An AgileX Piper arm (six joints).
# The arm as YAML. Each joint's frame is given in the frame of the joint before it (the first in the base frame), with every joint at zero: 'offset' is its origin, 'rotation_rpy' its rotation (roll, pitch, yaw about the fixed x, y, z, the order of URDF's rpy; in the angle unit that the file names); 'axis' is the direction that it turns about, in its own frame. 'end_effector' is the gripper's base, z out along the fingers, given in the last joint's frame.
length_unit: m
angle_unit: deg
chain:
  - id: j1
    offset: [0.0, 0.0, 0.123]
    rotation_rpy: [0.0, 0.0, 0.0]
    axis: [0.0, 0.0, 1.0]
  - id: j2
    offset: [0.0, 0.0, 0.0]
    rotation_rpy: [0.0, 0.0, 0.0]
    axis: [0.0, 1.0, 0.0]
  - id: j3
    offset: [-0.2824, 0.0, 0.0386]
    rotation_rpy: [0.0, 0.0, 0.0]
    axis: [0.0, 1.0, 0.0]
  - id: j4
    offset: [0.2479, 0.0, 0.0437]
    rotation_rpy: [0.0, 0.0, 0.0]
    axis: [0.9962, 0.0, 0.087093]
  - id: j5
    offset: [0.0, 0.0, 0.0]
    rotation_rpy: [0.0, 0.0, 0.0]
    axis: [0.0, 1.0, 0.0]
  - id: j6
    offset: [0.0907, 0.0, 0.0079]
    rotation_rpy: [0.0, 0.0, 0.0]
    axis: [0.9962, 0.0, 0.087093]
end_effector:
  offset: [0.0, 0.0, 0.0]
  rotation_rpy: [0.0, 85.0, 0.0]
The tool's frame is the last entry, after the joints.
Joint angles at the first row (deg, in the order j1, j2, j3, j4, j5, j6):
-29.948, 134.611, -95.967, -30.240, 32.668, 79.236
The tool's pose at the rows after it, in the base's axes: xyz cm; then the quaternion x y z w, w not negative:
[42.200, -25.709, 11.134, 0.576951, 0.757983, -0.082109, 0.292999]
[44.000, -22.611, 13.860, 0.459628, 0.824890, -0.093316, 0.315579]
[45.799, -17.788, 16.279, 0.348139, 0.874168, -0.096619, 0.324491]
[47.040, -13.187, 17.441, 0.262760, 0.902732, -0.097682, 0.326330]
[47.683, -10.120, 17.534, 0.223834, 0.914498, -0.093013, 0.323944]
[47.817, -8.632, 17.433, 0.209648, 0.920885, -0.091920, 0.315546]
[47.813, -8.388, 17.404, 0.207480, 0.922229, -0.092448, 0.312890]
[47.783, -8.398, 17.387, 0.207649, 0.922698, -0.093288, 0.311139]
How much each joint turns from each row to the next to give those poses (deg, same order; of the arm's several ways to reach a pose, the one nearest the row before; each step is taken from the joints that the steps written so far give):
1.096, -1.192, -0.002, -0.129, -4.778, -10.224
3.975, -3.153, 0.003, 1.492, -0.805, -13.698
5.890, -3.007, -0.001, 2.492, 1.212, -11.472
5.614, -1.497, -0.001, 0.650, 1.232, -6.294
3.730, -0.182, -0.001, 0.068, 0.750, -1.459
1.828, -0.001, 0.002, 0.170, 1.234, -0.422
0.310, 0.000, 0.000, -0.001, 0.375, -0.064
-0.001, 0.001, -0.001, 0.001, 0.226, -0.044

